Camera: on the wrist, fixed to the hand. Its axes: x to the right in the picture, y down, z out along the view.
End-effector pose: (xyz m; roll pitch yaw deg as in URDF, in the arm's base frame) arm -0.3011 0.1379 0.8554 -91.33 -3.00 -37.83
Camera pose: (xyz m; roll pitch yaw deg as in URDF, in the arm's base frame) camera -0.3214 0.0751 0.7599 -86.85 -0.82 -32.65
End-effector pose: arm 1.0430 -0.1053 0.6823 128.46 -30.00 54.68
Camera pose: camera 1.0304 -0.1476 0.7897 136.08 -28.21 48.58
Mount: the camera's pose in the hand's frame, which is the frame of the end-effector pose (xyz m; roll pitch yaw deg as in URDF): 0.0175 0.0980 -0.0598 4.56 -5.23 2.06
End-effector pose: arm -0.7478 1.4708 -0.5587 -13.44 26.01 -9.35
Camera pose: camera -0.7541 1.5543 -0.6391 -7.40 21.36 -5.90
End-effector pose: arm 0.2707 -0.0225 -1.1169 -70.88 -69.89 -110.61
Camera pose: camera 0.2087 -0.1181 -1.1390 -81.02 -68.93 -94.81
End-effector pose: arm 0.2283 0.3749 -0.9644 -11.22 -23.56 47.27
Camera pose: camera 0.1982 0.4668 -1.0287 -8.07 -28.25 50.71
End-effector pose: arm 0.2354 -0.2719 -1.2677 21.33 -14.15 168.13
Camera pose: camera 0.1907 -0.3780 -1.2829 25.98 -19.77 168.14
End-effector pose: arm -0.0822 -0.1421 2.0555 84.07 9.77 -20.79
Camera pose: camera -0.0269 -0.0886 2.1425 87.98 7.15 -25.82
